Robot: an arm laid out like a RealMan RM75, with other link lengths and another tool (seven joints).
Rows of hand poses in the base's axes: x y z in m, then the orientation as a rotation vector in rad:
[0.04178, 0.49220, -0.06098, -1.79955, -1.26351, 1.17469]
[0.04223, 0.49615, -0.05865, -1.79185, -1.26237, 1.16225]
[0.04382, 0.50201, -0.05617, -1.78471, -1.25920, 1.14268]
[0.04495, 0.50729, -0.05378, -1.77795, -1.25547, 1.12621]
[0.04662, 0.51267, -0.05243, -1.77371, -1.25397, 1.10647]
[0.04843, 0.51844, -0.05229, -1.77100, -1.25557, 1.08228]
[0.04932, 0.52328, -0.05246, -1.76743, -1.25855, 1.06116]
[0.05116, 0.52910, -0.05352, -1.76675, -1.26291, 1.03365]
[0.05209, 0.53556, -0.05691, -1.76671, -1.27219, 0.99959]
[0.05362, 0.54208, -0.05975, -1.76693, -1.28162, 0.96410]
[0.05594, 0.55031, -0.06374, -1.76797, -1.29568, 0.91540]
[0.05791, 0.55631, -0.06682, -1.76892, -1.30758, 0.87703]
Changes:
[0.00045, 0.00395, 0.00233, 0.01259, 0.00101, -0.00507]
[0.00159, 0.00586, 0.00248, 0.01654, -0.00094, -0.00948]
[0.00113, 0.00528, 0.00239, 0.01434, 0.00007, -0.00863]
[0.00167, 0.00538, 0.00135, 0.01483, -0.00370, -0.00873]
[0.00181, 0.00577, 0.00014, 0.01669, -0.00775, -0.00859]
[0.00089, 0.00484, -0.00017, 0.01540, -0.00690, -0.00620]
[0.00184, 0.00582, -0.00106, 0.01737, -0.01174, -0.00825]
[0.00093, 0.00646, -0.00339, 0.02093, -0.01712, -0.00753]
[0.00153, 0.00652, -0.00284, 0.02142, -0.01817, -0.00792]
[0.00232, 0.00823, -0.00399, 0.02853, -0.02639, -0.00999]
[0.00197, 0.00600, -0.00308, 0.02206, -0.02166, -0.00715]

